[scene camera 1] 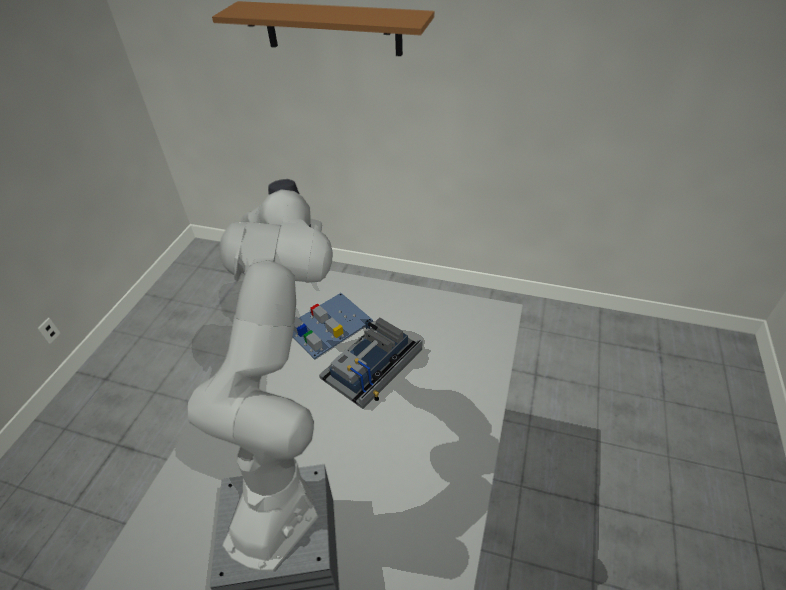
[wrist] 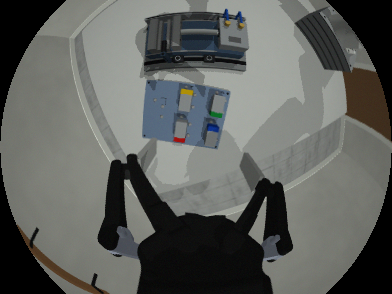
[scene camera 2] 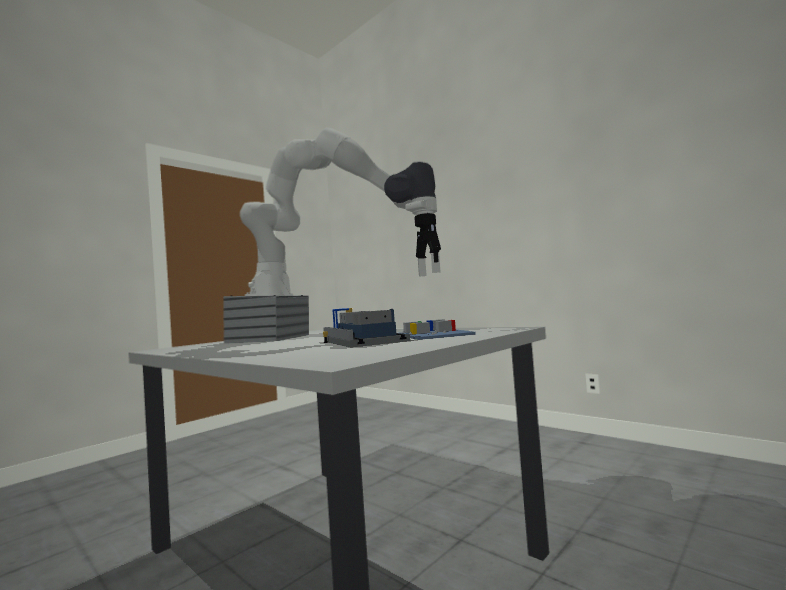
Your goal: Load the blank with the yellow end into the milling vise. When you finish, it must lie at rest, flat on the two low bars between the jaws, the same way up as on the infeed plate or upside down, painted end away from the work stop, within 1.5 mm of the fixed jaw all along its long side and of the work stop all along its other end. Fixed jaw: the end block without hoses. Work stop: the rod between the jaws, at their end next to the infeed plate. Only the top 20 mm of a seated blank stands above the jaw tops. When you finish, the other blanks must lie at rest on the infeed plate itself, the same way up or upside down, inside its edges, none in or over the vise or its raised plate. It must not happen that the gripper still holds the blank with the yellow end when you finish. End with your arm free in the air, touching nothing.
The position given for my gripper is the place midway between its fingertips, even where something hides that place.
Note:
In view: my gripper point(scene camera 2: 429, 274), a milling vise point(wrist: 192, 41) and a blue infeed plate point(scene camera 1: 339, 302).
My gripper also shows in the wrist view point(wrist: 200, 153). The blue infeed plate shows as well in the wrist view point(wrist: 163, 129).

